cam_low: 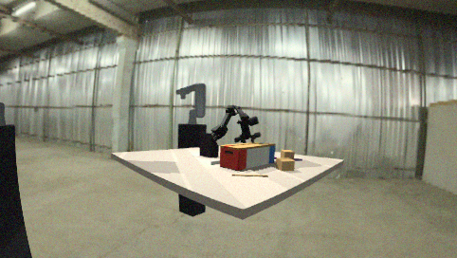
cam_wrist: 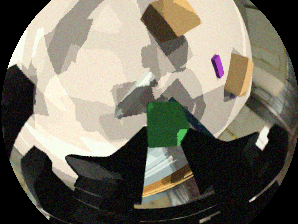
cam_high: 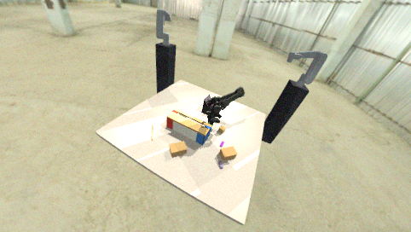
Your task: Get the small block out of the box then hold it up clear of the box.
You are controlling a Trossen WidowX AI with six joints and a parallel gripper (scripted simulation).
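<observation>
My gripper tip is 1 cm to the right of the green block, 1 cm below it and 1 cm past it. Round my gripper tip: thin stick 43 cm to the right, 26 cm ahead, 7 cm below; then clear-fronted box 17 cm to the right, 6 cm ahead, 2 cm below.
</observation>
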